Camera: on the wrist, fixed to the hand. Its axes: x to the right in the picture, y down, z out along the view.
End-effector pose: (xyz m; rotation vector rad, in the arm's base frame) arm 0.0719 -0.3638 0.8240 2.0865 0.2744 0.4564
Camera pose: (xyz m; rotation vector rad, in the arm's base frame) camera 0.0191 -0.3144 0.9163 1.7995 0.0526 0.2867
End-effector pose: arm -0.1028 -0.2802 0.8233 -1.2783 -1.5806 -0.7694
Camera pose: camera -0.0242 -0.3634 0.8486 -1.6486 -1.6343 -0.9370
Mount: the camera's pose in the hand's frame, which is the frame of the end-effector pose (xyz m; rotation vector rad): -0.0100 0.0518 -0.1047 -0.3264 -0.1961 0.0256
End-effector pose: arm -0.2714 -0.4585 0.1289 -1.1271 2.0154 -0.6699
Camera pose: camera -0.3763 -0.4152 0.1583 -1.2957 2.0094 -0.2090
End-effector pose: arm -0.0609 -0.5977 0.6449 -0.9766 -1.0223 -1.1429
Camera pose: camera 0.0021 -0.6883 0.6052 -1.3793 -0.9916 -1.2341
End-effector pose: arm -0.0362 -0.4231 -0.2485 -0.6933 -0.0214 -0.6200
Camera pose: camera -0.0354 -0.4501 -0.3626 -1.0675 -0.0945 -0.5338
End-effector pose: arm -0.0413 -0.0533 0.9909 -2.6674 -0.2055 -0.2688
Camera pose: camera -0.0575 -0.1473 1.0591 -3.0194 -0.2028 -0.0323
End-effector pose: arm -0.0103 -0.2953 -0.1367 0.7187 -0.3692 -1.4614
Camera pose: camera 0.0947 -0.2653 -0.1793 0.3094 -0.2785 -1.5265
